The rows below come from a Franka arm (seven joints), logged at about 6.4 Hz.
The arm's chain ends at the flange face. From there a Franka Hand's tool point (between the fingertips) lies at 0.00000 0.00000 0.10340 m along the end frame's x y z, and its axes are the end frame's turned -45 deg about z.
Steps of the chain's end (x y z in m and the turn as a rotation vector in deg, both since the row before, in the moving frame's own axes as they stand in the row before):
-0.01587, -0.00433, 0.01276, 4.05, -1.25, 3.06
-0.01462, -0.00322, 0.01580, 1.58, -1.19, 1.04
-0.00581, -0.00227, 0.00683, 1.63, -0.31, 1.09
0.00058, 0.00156, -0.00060, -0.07, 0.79, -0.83
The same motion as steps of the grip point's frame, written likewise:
-0.00441, -0.02094, 0.01248, 3.75, 1.98, 3.06
-0.00753, -0.01614, 0.01574, 1.96, 0.28, 1.04
-0.00080, -0.00817, 0.00679, 1.37, 0.93, 1.09
0.00023, 0.00260, -0.00061, -0.61, 0.51, -0.83

